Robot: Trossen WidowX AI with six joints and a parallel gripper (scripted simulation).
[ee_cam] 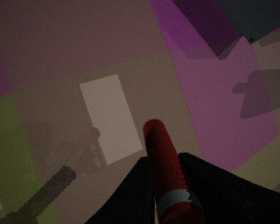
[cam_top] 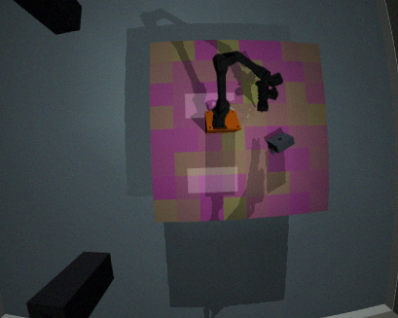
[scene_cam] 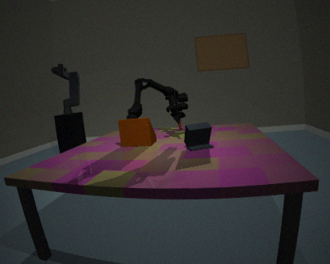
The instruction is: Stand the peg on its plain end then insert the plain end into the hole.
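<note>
Now: gripper tip 230 mm to the left of the grey sloped panel, 130 mm short of it and 40 mm above it. Also, from my gripper tip: peg 10 mm to the left, 10 mm above.
</note>
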